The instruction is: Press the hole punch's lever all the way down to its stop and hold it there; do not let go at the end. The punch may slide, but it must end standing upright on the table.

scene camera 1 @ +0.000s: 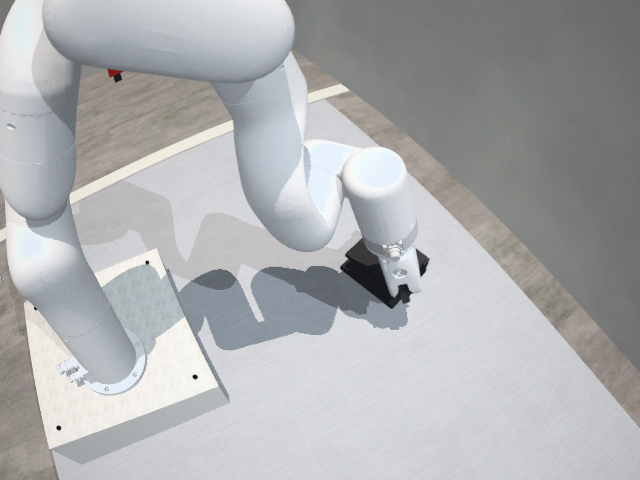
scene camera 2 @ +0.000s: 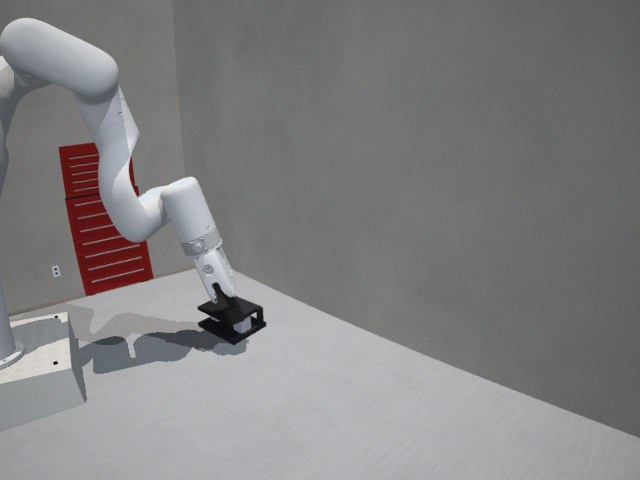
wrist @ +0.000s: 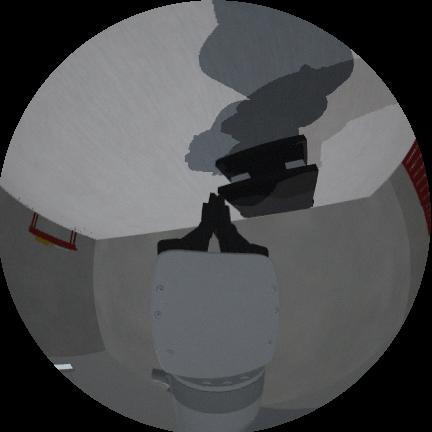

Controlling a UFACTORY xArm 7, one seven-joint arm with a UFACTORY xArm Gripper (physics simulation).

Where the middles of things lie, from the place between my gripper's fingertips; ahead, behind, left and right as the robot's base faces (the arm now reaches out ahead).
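The flat lever (scene camera 1: 359,254) is 1 cm below my hand, 2 cm ahead of it and 7 cm to the left of it. As for the black hole punch (scene camera 1: 355,272), it is 3 cm ahead of my hand, 8 cm to the left of it and 2 cm below it.
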